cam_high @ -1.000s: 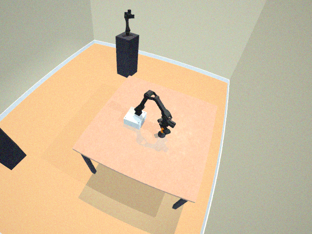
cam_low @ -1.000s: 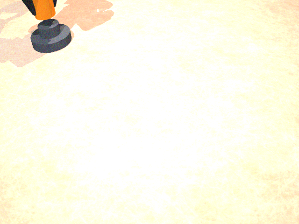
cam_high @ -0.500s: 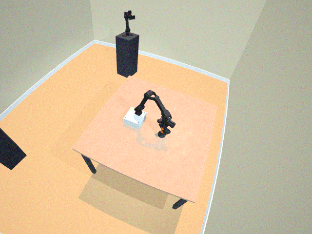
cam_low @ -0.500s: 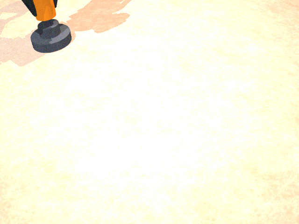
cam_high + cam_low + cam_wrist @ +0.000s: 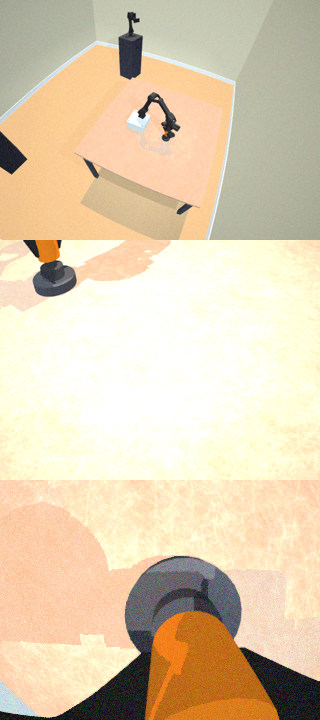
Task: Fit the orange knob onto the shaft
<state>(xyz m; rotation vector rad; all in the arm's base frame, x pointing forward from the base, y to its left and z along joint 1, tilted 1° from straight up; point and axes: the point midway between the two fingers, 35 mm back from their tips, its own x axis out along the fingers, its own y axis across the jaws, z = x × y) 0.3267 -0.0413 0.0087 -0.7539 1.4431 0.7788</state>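
Right now the orange knob is 20 mm above my gripper tip. The rest, counted from my gripper tip: round pedestal 40 mm below.
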